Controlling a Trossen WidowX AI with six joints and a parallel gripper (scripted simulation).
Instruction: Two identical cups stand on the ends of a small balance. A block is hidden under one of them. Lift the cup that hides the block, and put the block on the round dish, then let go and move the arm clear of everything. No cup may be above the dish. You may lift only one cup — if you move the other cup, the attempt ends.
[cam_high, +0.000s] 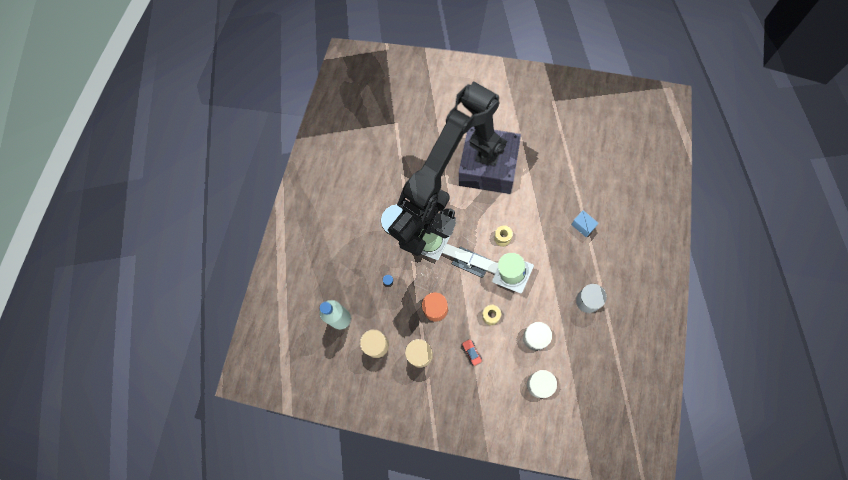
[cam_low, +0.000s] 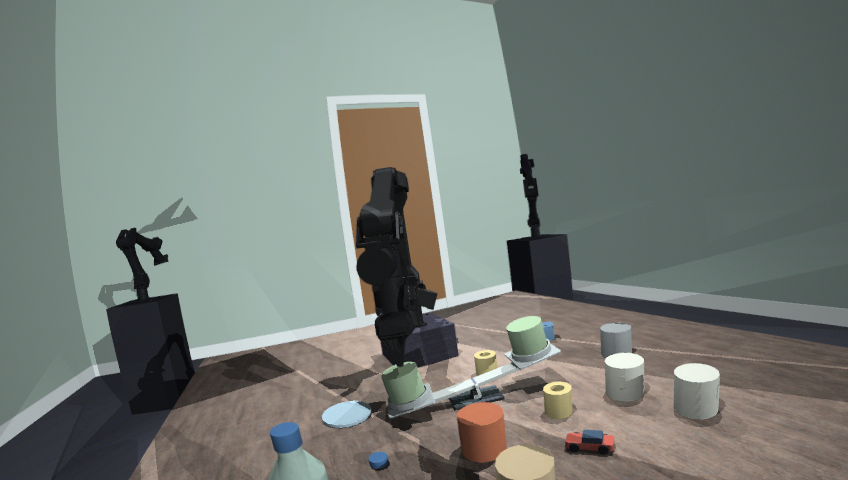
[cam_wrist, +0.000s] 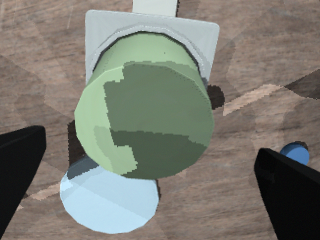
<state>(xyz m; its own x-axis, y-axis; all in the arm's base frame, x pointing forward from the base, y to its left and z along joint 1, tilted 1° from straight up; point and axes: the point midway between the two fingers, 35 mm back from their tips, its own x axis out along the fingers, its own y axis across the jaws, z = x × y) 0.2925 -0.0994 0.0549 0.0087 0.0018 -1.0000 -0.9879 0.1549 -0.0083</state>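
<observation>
Now: gripper tip 8 cm above the grey block. Round my gripper tip: pale blue round dish 5 cm behind, 12 cm to the right, 11 cm below; then orange cylinder 17 cm ahead, 7 cm to the left, 8 cm below; then blue disc 14 cm ahead, 8 cm to the right, 11 cm below.
</observation>
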